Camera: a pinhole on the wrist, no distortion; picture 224 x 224 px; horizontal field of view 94.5 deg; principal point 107.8 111.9 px. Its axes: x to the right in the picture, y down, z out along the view. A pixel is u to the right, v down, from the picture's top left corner.
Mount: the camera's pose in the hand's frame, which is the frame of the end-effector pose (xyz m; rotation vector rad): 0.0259 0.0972 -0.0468 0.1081 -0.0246 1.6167
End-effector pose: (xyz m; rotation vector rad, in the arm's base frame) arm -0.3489 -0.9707 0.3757 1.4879 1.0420 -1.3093
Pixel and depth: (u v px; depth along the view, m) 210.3 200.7 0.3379
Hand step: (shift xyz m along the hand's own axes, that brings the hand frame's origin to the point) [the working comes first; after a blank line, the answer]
In the camera's frame: 0.3345 0.2898 0.3379

-0.2598 0.3880 0.3326
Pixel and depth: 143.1 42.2 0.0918
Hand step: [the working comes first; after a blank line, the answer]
In the camera's frame: 0.0313 -0.0618 0.0918

0.0912 0.1238 0.0441
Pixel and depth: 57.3 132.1 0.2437
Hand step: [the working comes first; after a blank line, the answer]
In the camera's frame: -0.1189 0.0475 0.2437

-0.0028 -0.0436 0.1880
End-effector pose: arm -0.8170 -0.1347 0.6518 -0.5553 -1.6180 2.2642
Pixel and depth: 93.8 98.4 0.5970
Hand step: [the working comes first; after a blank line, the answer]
In the camera's frame: -0.0807 -0.0778 0.5970

0.1398 -0.0286 0.5365
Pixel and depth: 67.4 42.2 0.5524
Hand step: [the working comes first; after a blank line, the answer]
In the camera's frame: -0.2156 -0.3719 0.5524

0.4368 -0.1446 0.4657
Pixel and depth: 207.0 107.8 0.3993
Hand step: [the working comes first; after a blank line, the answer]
In the camera's frame: 0.3826 -0.0158 0.3993

0.0463 0.4458 0.3823
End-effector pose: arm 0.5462 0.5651 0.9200 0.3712 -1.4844 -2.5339
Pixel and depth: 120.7 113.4 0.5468
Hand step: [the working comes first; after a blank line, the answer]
In the camera's frame: 0.0681 0.0079 0.5468

0.0448 0.1195 0.5035
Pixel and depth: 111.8 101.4 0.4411
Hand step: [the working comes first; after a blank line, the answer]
In the camera's frame: 0.0170 -0.0447 0.4411

0.0939 0.0800 0.3913
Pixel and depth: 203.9 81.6 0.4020
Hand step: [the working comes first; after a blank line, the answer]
In the camera's frame: 0.3731 -0.1177 0.4020

0.1484 0.4413 0.3790
